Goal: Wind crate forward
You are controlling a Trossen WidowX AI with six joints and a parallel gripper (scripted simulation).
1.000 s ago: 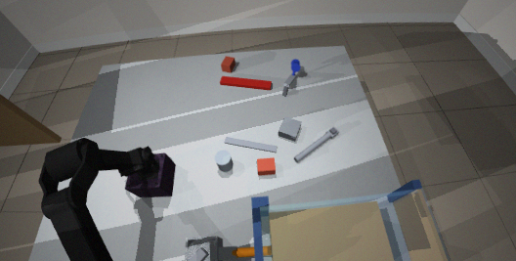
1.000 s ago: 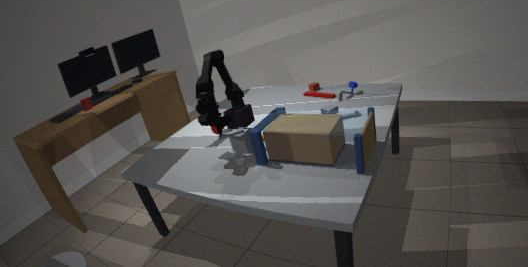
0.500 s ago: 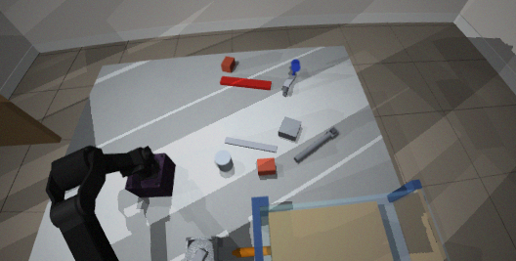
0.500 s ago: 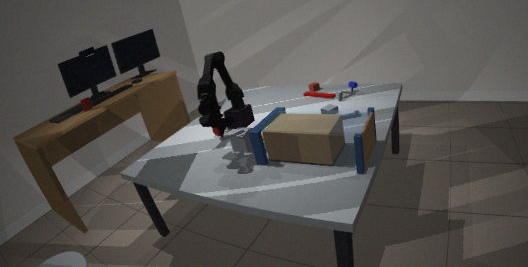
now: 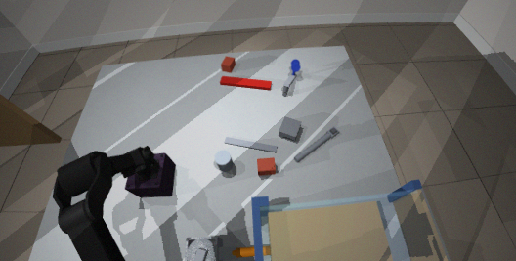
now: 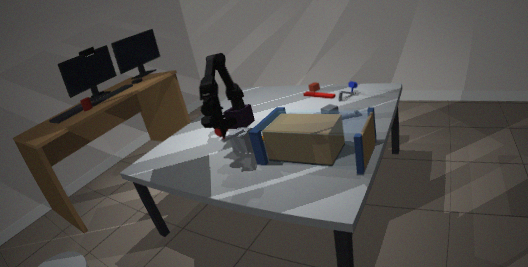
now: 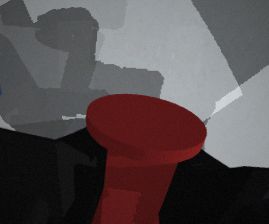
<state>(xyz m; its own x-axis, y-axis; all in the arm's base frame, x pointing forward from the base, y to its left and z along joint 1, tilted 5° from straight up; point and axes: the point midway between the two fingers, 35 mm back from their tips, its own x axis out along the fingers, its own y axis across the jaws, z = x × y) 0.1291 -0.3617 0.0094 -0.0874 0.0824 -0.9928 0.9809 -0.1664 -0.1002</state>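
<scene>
The red-knobbed handle is 2 cm ahead of my gripper tip, 4 cm to the left of it and 1 cm below it. The rest, counted from my gripper tip: grey winch 2 cm ahead, 9 cm to the left, 8 cm below; red knob 2 cm above; blue steel frame 20 cm ahead, 9 cm to the left, 1 cm below.
</scene>
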